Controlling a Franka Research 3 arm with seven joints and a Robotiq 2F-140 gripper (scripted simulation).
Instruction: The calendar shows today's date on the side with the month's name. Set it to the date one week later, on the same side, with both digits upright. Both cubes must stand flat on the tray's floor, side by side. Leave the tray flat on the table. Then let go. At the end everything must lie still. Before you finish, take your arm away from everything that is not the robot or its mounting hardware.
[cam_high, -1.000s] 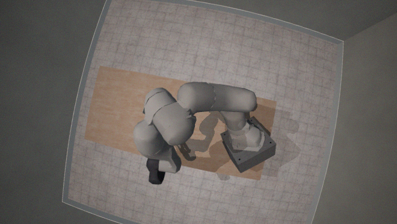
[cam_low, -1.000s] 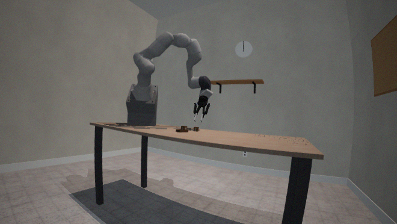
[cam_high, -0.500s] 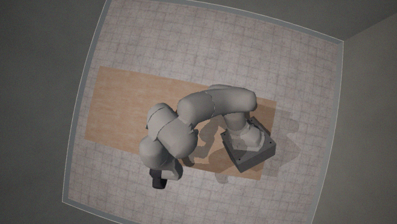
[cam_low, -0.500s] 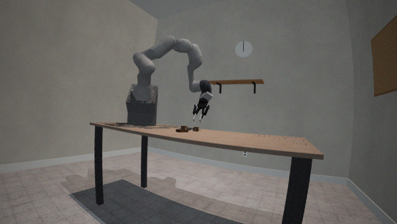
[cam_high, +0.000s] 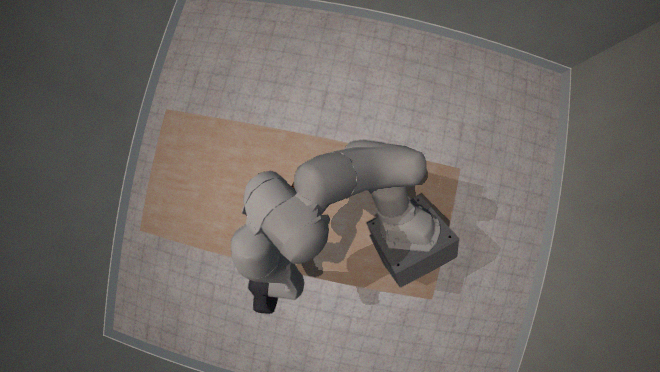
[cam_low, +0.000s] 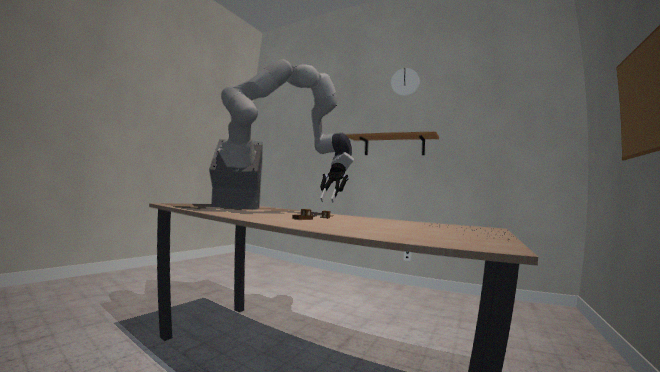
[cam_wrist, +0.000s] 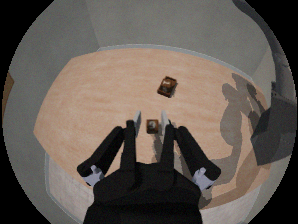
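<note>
Now: hand 20 mm to the left of the calendar cube and 90 mm above it.
</note>
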